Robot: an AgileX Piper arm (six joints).
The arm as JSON. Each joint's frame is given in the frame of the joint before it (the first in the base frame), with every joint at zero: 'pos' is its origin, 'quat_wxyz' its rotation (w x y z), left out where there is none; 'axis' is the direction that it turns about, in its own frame. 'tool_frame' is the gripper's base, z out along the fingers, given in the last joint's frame.
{
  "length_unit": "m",
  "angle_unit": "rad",
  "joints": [
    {
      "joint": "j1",
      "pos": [
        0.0,
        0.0,
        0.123
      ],
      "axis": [
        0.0,
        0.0,
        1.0
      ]
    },
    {
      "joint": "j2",
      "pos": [
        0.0,
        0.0,
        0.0
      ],
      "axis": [
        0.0,
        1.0,
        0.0
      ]
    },
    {
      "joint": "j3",
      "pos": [
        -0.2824,
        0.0,
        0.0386
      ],
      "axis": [
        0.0,
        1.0,
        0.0
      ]
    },
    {
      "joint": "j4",
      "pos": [
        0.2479,
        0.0,
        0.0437
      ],
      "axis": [
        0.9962,
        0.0,
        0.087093
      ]
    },
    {
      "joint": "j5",
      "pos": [
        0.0,
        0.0,
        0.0
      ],
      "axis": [
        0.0,
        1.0,
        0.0
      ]
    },
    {
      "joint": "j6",
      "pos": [
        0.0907,
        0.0,
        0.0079
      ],
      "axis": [
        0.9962,
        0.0,
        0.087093
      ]
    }
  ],
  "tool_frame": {
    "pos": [
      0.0,
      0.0,
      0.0
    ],
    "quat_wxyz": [
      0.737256,
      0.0,
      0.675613,
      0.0
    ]
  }
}
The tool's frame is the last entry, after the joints.
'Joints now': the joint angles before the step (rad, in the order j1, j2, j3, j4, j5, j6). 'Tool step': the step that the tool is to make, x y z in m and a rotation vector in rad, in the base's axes. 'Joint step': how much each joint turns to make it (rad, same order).
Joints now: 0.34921 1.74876 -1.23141 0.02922 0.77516 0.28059
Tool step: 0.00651 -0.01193 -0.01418 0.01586 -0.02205 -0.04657
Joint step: -0.03844 0.01920 0.03764 0.00955 -0.08292 0.00149
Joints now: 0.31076 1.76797 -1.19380 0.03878 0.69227 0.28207
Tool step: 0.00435 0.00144 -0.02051 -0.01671 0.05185 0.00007
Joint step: 0.00013 0.05684 -0.00001 0.00000 -0.00236 -0.00002
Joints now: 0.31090 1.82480 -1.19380 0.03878 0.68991 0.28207
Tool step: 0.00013 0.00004 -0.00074 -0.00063 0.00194 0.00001
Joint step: 0.00000 0.00204 -0.00001 0.00000 0.00001 -0.00001
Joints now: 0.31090 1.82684 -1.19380 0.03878 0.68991 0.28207
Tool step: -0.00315 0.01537 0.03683 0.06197 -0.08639 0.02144
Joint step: 0.03695 -0.06665 -0.04809 0.03437 0.01296 -0.00002
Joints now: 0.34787 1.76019 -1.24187 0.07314 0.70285 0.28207
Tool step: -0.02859 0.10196 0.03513 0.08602 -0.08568 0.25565
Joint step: 0.26834 0.01952 -0.15085 0.03838 0.01590 0.00001
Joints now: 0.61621 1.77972 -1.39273 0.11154 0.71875 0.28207
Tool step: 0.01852 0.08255 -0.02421 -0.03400 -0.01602 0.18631
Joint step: 0.12405 0.26218 -0.30503 -0.00477 0.05682 -0.06464
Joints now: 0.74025 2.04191 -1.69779 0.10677 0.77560 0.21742
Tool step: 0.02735 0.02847 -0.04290 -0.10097 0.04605 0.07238
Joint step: 0.00651 0.22192 -0.23499 -0.02039 0.11991 -0.05628
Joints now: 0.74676 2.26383 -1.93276 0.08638 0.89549 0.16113
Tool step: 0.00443 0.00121 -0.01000 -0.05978 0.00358 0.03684
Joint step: 0.00000 0.04128 -0.04374 -0.03190 0.04739 -0.02833
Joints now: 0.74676 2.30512 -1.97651 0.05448 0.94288 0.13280
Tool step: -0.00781 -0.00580 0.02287 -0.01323 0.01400 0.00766
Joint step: 0.00176 -0.05099 0.00031 -0.00016 0.07015 -0.00230
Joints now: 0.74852 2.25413 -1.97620 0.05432 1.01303 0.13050
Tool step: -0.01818 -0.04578 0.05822 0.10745 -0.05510 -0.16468
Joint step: -0.04542 -0.25016 0.21695 -0.00866 -0.08481 0.12818
